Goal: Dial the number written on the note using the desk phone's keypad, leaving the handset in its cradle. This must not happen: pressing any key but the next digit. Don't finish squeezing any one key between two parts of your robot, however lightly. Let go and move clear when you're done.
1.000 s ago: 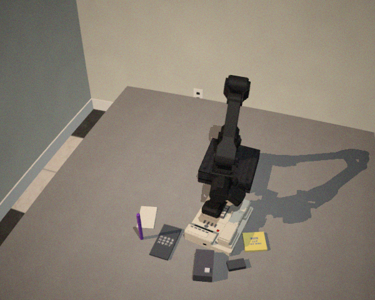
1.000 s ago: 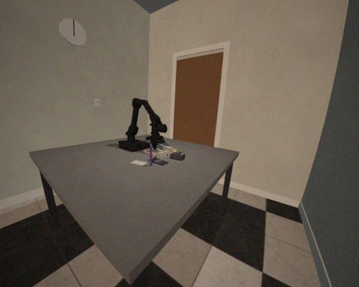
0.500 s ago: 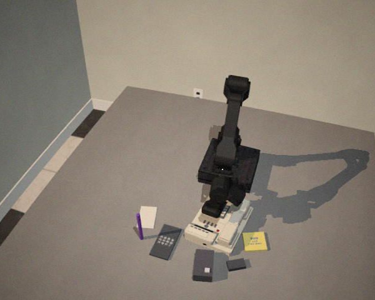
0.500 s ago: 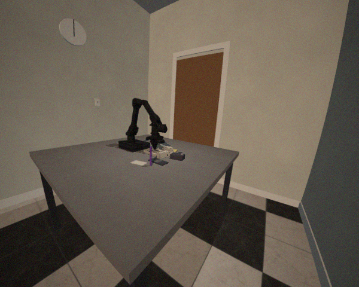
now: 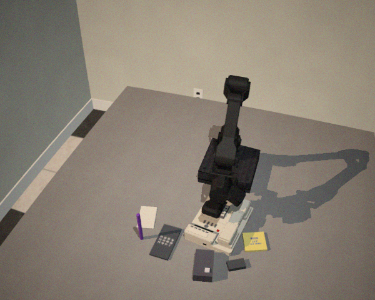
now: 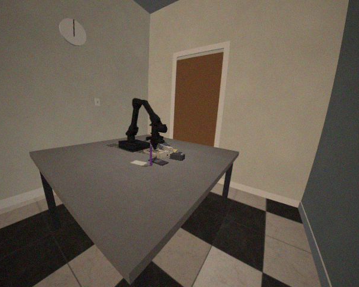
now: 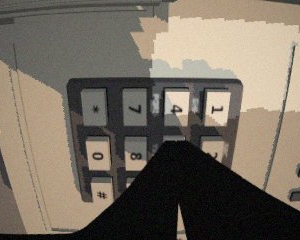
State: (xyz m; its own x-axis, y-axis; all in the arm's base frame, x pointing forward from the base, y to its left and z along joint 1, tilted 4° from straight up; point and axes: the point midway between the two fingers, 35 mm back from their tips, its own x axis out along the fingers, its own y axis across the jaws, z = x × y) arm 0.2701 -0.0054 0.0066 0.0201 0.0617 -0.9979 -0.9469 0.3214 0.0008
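Now: the 2 key 10 mm ahead of my hand and 30 mm below it. Also, from my hand: 1 key (20 mm ahead, 10 mm to the left, 30 mm below); cream desk phone (40 mm ahead, 10 mm to the left, 40 mm below); handset (50 mm ahead, 60 mm to the left, 20 mm below).
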